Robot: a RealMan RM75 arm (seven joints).
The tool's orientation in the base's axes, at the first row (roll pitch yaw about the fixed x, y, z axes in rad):
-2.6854, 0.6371, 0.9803
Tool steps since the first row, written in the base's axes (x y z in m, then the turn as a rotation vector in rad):
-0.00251, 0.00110, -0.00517, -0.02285, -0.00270, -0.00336
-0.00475, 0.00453, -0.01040, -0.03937, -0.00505, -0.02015
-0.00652, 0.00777, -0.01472, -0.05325, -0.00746, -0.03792
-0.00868, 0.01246, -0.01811, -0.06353, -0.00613, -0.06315
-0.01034, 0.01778, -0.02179, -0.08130, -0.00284, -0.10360
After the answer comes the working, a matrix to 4 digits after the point.
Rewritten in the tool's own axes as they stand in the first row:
0.00269, -0.00046, 0.00518, -0.01003, -0.01058, 0.01812
0.00709, -0.00242, 0.00976, -0.00901, -0.01286, 0.04166
0.01103, -0.00427, 0.01341, -0.00626, -0.01316, 0.06416
0.01521, -0.00773, 0.01635, 0.00504, -0.01135, 0.08892
0.02021, -0.01124, 0.01906, 0.02335, -0.01004, 0.12925

The tool's axes in the first row as the columns of a matrix, in the base's axes (rounded; the answer above uses it unrounded):
0.4475, 0.5998, -0.6633
0.6677, -0.7175, -0.1983
-0.5949, -0.3541, -0.7216

